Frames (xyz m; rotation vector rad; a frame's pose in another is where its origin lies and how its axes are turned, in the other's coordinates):
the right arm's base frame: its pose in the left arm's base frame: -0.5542 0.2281 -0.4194 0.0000 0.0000 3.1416
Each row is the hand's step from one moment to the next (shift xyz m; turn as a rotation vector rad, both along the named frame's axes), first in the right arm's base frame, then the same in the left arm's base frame.
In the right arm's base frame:
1: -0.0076 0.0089 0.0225 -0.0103 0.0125 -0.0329
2: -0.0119 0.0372 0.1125 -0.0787 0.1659 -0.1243
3: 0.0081 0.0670 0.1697 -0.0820 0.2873 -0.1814
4: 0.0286 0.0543 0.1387 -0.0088 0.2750 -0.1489
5: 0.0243 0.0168 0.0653 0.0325 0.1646 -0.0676
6: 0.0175 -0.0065 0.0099 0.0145 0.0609 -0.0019
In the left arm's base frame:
1: 0.0076 -0.0089 0.0225 0.0103 -0.0125 -0.0329
2: 0.0119 -0.0372 0.1125 0.0787 -0.1659 -0.1243
3: -0.0081 -0.0670 0.1697 0.0820 -0.2873 -0.1814
4: -0.0286 -0.0543 0.1387 0.0088 -0.2750 -0.1489
5: -0.0243 -0.0168 0.0653 -0.0325 -0.1646 -0.0676
6: -0.0175 0.0065 0.0099 -0.0145 -0.0609 -0.0019

